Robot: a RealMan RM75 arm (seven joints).
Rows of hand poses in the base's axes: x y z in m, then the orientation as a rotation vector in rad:
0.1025 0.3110 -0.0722 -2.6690 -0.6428 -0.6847
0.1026 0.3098 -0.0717 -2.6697 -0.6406 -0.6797
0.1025 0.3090 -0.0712 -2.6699 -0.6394 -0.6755
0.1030 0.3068 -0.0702 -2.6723 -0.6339 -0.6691
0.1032 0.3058 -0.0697 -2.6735 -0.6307 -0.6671
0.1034 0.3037 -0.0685 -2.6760 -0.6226 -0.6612
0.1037 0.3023 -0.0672 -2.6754 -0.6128 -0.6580
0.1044 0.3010 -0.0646 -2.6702 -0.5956 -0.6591
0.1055 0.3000 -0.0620 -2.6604 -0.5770 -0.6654
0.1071 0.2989 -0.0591 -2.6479 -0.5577 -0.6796
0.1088 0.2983 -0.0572 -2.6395 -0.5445 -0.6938
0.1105 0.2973 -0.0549 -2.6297 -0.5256 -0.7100
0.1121 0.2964 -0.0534 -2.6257 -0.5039 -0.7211
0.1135 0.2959 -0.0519 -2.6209 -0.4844 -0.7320
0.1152 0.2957 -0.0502 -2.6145 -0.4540 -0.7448
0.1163 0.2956 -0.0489 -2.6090 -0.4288 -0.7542
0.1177 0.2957 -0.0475 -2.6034 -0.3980 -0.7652
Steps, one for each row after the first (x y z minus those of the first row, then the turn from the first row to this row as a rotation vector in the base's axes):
0.0001 -0.0012 0.0005 0.0004 0.0038 -0.0008
0.0000 -0.0020 0.0010 0.0008 0.0069 -0.0009
0.0005 -0.0042 0.0020 0.0009 0.0122 -0.0041
0.0007 -0.0052 0.0025 0.0010 0.0141 -0.0061
0.0009 -0.0073 0.0037 0.0019 0.0194 -0.0109
0.0012 -0.0087 0.0050 0.0060 0.0231 -0.0162
0.0019 -0.0100 0.0076 0.0166 0.0252 -0.0249
0.0030 -0.0110 0.0102 0.0317 0.0239 -0.0338
0.0046 -0.0121 0.0131 0.0489 0.0171 -0.0436
0.0063 -0.0127 0.0150 0.0603 0.0092 -0.0511
0.0080 -0.0137 0.0173 0.0747 0.0007 -0.0621
0.0096 -0.0146 0.0188 0.0848 -0.0039 -0.0761
0.0110 -0.0151 0.0203 0.0947 -0.0088 -0.0884
0.0127 -0.0153 0.0220 0.1093 -0.0135 -0.1076
0.0138 -0.0154 0.0233 0.1215 -0.0166 -0.1233
0.0152 -0.0153 0.0247 0.1351 -0.0201 -0.1430

